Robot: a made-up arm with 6 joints.
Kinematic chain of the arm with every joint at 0, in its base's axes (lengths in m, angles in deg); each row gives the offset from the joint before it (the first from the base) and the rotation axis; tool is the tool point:
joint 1: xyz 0 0 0.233 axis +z
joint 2: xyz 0 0 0 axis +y
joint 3: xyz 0 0 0.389 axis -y
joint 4: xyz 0 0 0 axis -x
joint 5: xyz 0.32 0 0 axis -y
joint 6: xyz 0 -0.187 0 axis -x
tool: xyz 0 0 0
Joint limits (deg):
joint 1: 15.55..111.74
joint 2: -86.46..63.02
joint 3: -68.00..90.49
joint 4: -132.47..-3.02
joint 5: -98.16..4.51
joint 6: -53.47..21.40
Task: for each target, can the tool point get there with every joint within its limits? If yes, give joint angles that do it. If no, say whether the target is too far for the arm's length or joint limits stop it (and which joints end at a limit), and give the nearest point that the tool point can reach.
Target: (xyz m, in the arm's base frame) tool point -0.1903 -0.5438 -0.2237
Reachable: no: joint limits stop it (at a limit: joint 2, joint 3, joint 4) | nearest point -0.2416 -0.6905 0.2839 | short by 0.531 m
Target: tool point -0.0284 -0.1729 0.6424
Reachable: yes | joints 34.34 -66.74 3.78 -47.35 -5.05 15.23
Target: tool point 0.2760 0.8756 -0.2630
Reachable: no: too far | nearest point 0.1764 0.5595 0.1270 | short by 0.512 m
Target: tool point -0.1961 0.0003 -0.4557
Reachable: no: joint limits stop it (at a limit: joint 1, joint 2) | nearest point -0.1555 0.1932 0.0630 | short by 0.555 m
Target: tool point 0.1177 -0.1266 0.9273
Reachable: yes | joints 32.83 -10.94 74.24 -24.46 -38.10 -20.04
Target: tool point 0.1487 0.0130 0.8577
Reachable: yes | joints 99.48 -29.74 47.46 -37.26 -15.49 -34.09
